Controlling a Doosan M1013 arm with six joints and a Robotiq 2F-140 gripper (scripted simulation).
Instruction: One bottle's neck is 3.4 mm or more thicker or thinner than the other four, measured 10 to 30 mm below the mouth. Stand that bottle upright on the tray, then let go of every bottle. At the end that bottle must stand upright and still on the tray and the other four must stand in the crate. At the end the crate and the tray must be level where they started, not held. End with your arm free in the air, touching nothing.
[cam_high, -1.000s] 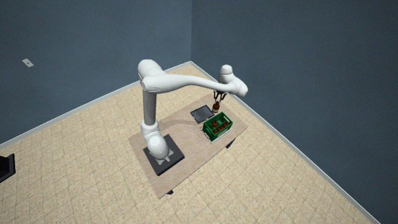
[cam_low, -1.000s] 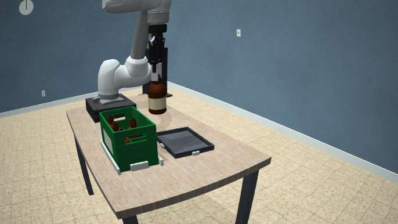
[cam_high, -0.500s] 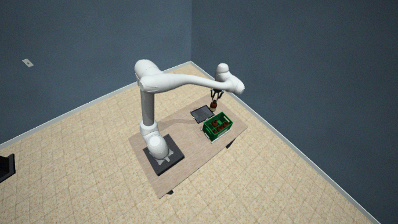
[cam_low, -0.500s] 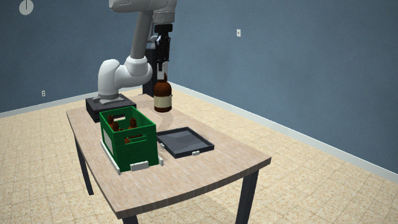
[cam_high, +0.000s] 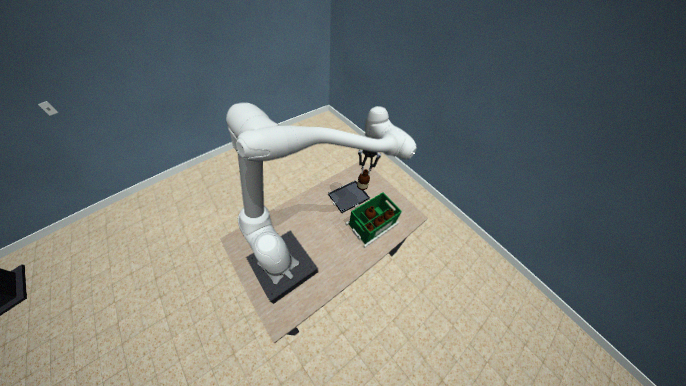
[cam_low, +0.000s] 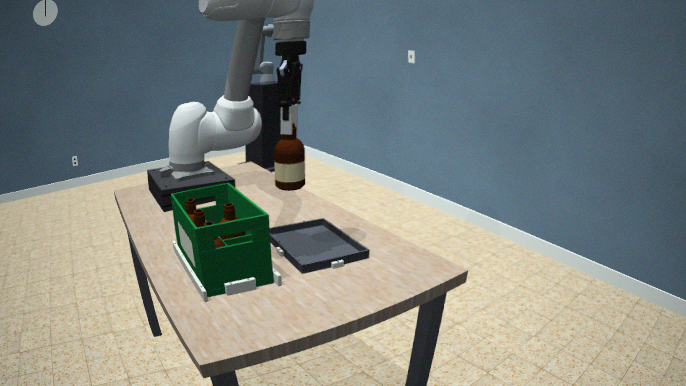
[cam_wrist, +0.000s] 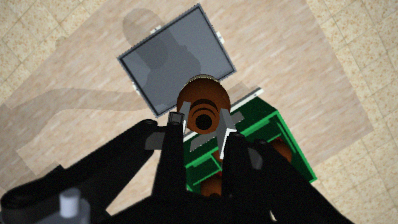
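My hand is 90 mm above the brown bottle. Also, from my hand: dark tray: 350 mm below, 90 mm to the left, 10 mm behind; green crate: 280 mm below, 190 mm to the right, 70 mm behind.
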